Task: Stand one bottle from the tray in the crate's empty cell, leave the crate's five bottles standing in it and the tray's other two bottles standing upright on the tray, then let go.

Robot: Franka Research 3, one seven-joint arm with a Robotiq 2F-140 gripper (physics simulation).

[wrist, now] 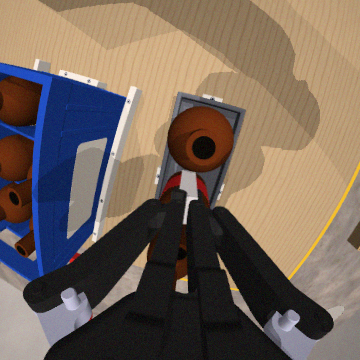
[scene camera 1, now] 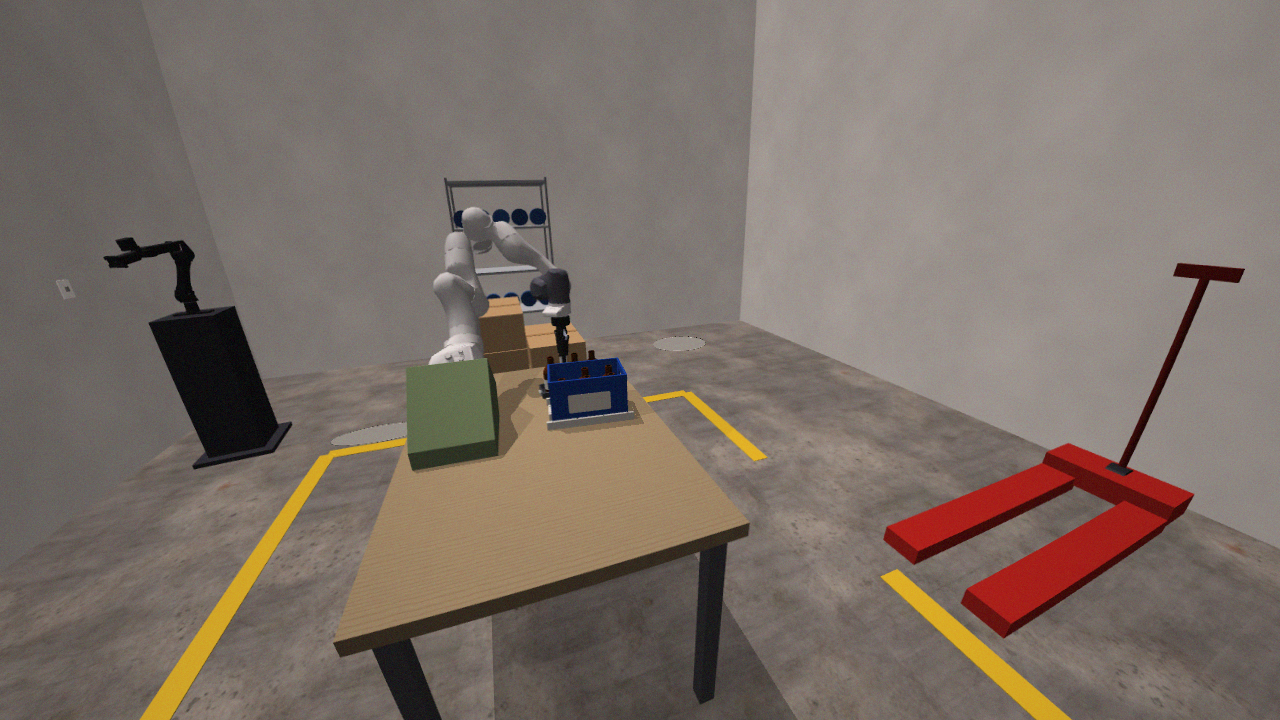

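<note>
The blue crate (scene camera 1: 588, 394) (wrist: 100, 112) stands on the table, holding brown bottles; its empty cell cannot be made out. The grey tray (wrist: 238, 127) lies beside it in the wrist view. A brown bottle (wrist: 201, 122) stands at the tray's far end. The middle bottle, with a red band (wrist: 172, 184), is mostly hidden behind the fingers. Part of another bottle (wrist: 159, 247) shows below it. My gripper (scene camera 1: 562, 351) (wrist: 187, 181) is shut over the middle bottle, its pads together with no bottle visible between them. Whether they touch the bottle is hidden.
White strips (wrist: 118, 140) edge the crate's place on the wooden table (scene camera 1: 554, 510). A large green block (scene camera 1: 450, 407) stands left of the crate in the scene view. Cardboard boxes (scene camera 1: 503, 324) and a shelf rack are behind the table, and a red pallet jack (scene camera 1: 1065, 559) is on the floor.
</note>
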